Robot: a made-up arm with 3 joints. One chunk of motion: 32 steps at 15 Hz.
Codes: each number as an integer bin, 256 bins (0 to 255) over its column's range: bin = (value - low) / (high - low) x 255, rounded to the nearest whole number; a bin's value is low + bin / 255 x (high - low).
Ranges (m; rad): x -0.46..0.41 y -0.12..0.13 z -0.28..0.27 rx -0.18..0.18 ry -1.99..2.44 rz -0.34..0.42
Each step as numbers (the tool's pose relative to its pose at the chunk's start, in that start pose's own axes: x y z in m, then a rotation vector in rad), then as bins.
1 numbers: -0.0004 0.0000 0.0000 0.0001 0.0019 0.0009
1 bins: 135 122 130 128 115 114
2 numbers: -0.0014 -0.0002 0.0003 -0.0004 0.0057 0.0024
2 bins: 134 122 130 127 115 115
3 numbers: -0.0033 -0.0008 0.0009 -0.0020 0.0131 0.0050
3 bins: 134 122 130 126 115 116
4 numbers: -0.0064 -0.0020 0.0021 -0.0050 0.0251 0.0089
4 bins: 133 120 131 124 116 117
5 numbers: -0.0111 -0.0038 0.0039 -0.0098 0.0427 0.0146
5 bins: 132 119 132 121 117 119
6 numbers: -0.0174 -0.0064 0.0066 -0.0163 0.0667 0.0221
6 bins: 130 116 133 116 118 121
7 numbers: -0.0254 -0.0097 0.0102 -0.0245 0.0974 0.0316
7 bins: 127 113 135 110 120 125
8 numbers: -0.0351 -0.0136 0.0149 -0.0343 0.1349 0.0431
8 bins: 125 109 137 103 122 129
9 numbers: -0.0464 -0.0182 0.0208 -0.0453 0.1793 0.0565
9 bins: 121 104 139 95 125 133
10 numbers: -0.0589 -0.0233 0.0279 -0.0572 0.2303 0.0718
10 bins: 118 99 143 87 128 138
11 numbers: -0.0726 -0.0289 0.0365 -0.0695 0.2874 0.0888
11 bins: 114 93 147 78 131 144
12 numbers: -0.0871 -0.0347 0.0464 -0.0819 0.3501 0.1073
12 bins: 109 87 151 69 135 150
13 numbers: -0.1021 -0.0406 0.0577 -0.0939 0.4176 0.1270
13 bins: 105 81 157 61 139 157
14 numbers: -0.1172 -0.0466 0.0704 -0.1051 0.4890 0.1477
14 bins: 100 75 162 53 143 164
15 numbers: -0.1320 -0.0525 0.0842 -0.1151 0.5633 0.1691
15 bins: 96 69 169 46 147 171
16 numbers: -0.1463 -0.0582 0.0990 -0.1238 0.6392 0.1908
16 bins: 92 63 176 40 151 178
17 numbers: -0.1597 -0.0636 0.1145 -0.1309 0.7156 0.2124
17 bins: 88 58 183 35 156 185
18 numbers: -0.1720 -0.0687 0.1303 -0.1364 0.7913 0.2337
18 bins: 84 52 190 31 160 192
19 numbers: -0.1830 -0.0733 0.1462 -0.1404 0.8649 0.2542
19 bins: 81 48 198 28 164 199
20 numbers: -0.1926 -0.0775 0.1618 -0.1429 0.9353 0.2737
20 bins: 78 43 205 26 168 206
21 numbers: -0.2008 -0.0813 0.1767 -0.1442 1.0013 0.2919
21 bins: 76 39 212 25 172 212
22 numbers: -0.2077 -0.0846 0.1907 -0.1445 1.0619 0.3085
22 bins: 74 36 218 25 176 218
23 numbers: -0.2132 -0.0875 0.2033 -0.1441 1.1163 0.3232
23 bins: 72 33 224 25 179 223
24 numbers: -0.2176 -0.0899 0.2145 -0.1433 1.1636 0.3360
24 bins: 71 31 229 26 182 227
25 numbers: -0.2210 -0.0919 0.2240 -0.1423 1.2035 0.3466
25 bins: 70 29 234 27 184 230
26 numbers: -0.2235 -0.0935 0.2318 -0.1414 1.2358 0.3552
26 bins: 69 27 237 27 186 233
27 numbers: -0.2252 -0.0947 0.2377 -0.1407 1.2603 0.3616
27 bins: 69 26 240 28 187 235
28 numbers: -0.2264 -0.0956 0.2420 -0.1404 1.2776 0.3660
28 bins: 68 25 242 28 188 237
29 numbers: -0.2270 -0.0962 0.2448 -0.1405 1.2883 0.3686
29 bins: 68 24 243 28 189 238
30 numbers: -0.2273 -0.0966 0.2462 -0.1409 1.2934 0.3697
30 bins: 68 24 244 28 189 238
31 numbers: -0.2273 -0.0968 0.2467 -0.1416 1.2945 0.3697
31 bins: 68 24 244 27 189 238
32 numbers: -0.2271 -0.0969 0.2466 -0.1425 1.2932 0.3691
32 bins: 68 24 244 27 189 238
